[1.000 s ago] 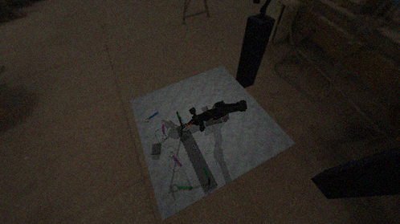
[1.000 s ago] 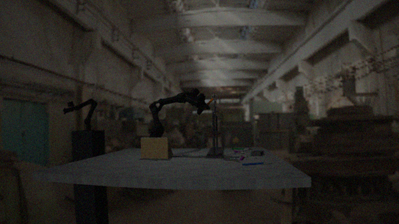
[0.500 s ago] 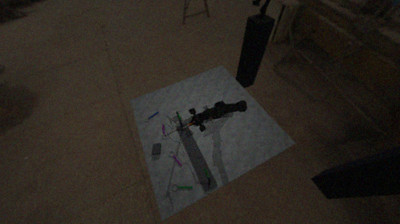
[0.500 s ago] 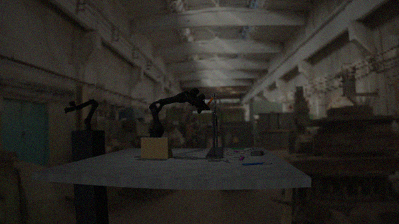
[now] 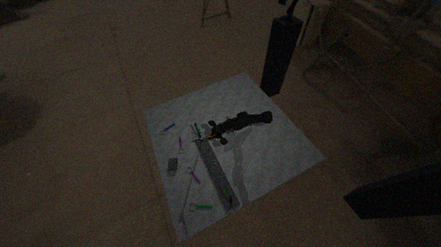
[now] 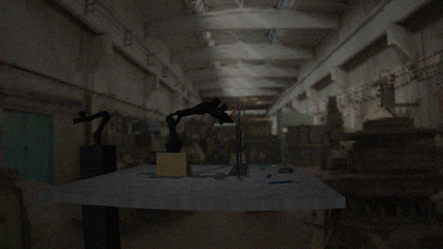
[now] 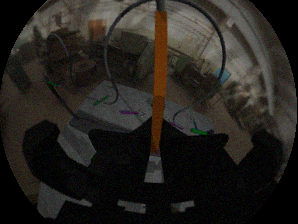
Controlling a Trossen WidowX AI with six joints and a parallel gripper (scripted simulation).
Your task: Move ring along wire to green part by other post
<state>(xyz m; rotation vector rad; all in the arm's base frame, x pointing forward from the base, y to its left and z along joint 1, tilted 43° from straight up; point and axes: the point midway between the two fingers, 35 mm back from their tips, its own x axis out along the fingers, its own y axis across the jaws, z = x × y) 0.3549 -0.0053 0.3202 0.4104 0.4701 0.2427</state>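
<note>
My gripper tip is now 90 mm below the ring with orange handle, 30 mm to the right of it and 10 mm short of it. From my gripper tip the other things lie so: grey block: 340 mm ahead, 320 mm below, 90 mm to the right.
</note>
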